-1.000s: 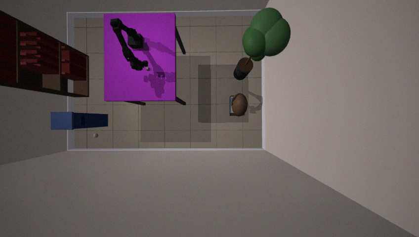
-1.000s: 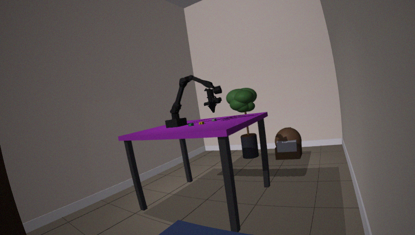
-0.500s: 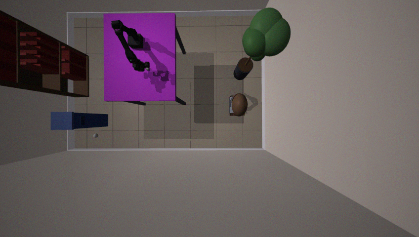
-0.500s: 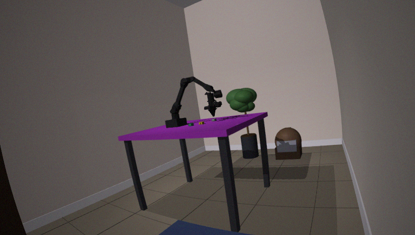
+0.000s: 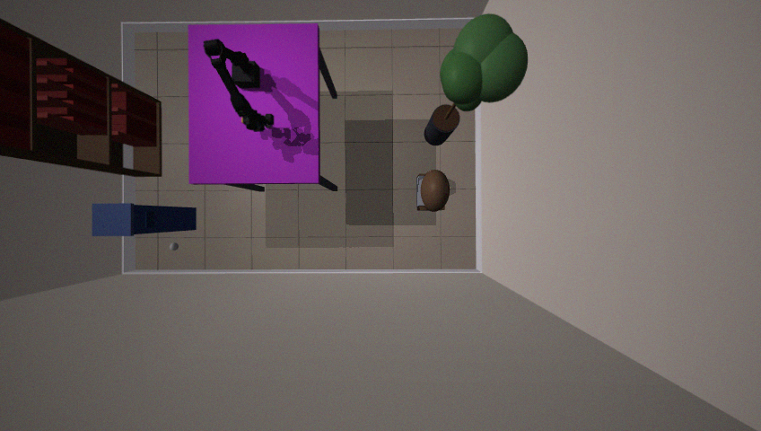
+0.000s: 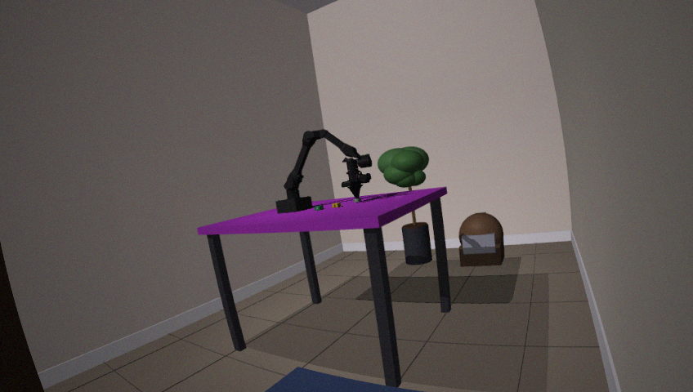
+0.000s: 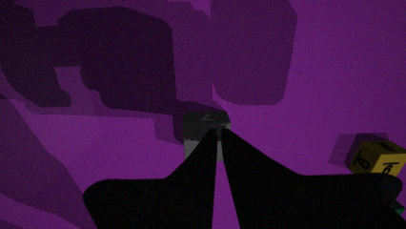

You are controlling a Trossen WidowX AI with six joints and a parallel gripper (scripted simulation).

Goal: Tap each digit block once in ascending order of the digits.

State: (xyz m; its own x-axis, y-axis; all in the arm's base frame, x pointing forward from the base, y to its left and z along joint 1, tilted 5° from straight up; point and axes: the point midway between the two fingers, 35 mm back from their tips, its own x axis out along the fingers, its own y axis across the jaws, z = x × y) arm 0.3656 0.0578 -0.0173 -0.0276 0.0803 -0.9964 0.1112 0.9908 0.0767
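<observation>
My gripper tip is now 10 mm to the right of the grey block marked 7, 10 mm past it and 10 mm above it. From my gripper tip the other things lie so: green block (180 mm to the right, 140 mm behind, 10 mm below); yellow block marked 6 (150 mm to the right, 50 mm behind, 10 mm below).
</observation>
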